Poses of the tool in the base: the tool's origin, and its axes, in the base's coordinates. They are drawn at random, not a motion.
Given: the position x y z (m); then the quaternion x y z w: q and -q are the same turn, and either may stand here.
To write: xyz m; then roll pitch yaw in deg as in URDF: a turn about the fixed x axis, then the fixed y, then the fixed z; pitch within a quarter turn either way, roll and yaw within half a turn. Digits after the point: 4 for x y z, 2 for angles.
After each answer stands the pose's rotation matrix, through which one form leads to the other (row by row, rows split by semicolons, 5 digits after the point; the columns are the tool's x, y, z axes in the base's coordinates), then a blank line. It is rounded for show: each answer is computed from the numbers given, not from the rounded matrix.
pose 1, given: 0.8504 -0.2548 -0.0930 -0.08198 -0.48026 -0.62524 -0.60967
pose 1, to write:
0.8504 -0.2548 -0.0930 53.14 28.89 106.12
-0.24316 -0.68364 0.68812; 0.84113 0.20470 0.50060; -0.48309 0.70052 0.52526

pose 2, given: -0.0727 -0.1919 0.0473 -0.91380 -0.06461 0.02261 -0.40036
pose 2, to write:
-0.0727 -0.1919 0.0473 132.95 5.34 5.76
0.99063 0.13618 0.01041; 0.09998 -0.67108 -0.73462; -0.09306 0.72877 -0.67840

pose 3, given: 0.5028 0.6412 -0.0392 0.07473 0.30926 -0.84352 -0.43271
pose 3, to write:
0.5028 0.6412 -0.0392 -36.33 -8.14 128.36
-0.61435 -0.68378 -0.39372; 0.77623 -0.43424 -0.45707; 0.14157 -0.58641 0.79755

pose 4, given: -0.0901 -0.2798 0.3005 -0.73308 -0.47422 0.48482 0.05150
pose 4, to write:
-0.0901 -0.2798 0.3005 -134.42 41.45 83.86
0.08012 0.64535 -0.75967; 0.74522 -0.54492 -0.38432; -0.66198 -0.53533 -0.52459

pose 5, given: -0.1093 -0.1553 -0.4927 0.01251 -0.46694 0.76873 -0.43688
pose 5, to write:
-0.1093 -0.1553 -0.4927 -52.28 22.88 -132.12
-0.61796 0.66000 0.42723; -0.68337 -0.18221 -0.70697; -0.38876 -0.72883 0.56362

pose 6, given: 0.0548 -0.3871 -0.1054 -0.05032 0.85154 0.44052 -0.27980
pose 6, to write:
0.0548 -0.3871 -0.1054 120.32 -25.61 -158.38
-0.83836 0.16082 -0.52086; -0.33221 0.60682 0.72208; 0.43219 0.77840 -0.45531

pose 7, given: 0.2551 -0.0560 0.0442 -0.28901 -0.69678 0.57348 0.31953
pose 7, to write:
0.2551 -0.0560 0.0442 -97.99 -6.53 129.26
-0.62875 0.03626 -0.77676; 0.76923 0.17519 -0.61448; 0.11380 -0.98387 -0.13805

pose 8, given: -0.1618 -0.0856 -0.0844 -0.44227 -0.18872 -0.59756 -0.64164
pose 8, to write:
-0.1618 -0.0856 -0.0844 55.87 -16.64 77.06
0.21461 -0.59991 0.77075; 0.93377 -0.10536 -0.34201; 0.28639 0.79310 0.53756

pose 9, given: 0.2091 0.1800 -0.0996 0.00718 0.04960 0.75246 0.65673
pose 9, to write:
0.2091 0.1800 -0.0996 4.83 3.12 97.90
-0.13731 -0.98761 0.07595; 0.98904 -0.13249 0.06521; -0.05434 0.08407 0.99498

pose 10, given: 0.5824 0.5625 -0.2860 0.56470 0.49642 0.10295 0.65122
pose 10, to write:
0.5824 0.5625 -0.2860 98.86 32.02 55.03
0.48594 0.42657 0.76283; 0.69474 0.34103 -0.63327; -0.53028 0.83770 -0.13063

